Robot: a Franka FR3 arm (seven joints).
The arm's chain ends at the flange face. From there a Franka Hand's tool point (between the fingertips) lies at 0.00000 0.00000 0.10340 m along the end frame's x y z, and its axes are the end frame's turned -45 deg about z.
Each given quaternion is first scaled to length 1.
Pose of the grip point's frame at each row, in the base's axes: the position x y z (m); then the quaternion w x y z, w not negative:
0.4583 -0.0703 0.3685 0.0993 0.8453 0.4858 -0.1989
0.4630 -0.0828 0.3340 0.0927 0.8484 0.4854 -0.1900
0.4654 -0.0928 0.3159 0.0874 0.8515 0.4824 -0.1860
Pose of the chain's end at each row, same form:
0.4831 -0.0330 0.4617 0.1679 0.9669 0.1253 -0.1458
0.4870 -0.0475 0.4282 0.1583 0.9695 0.1238 -0.1401
0.4894 -0.0589 0.4106 0.1519 0.9713 0.1198 -0.1384

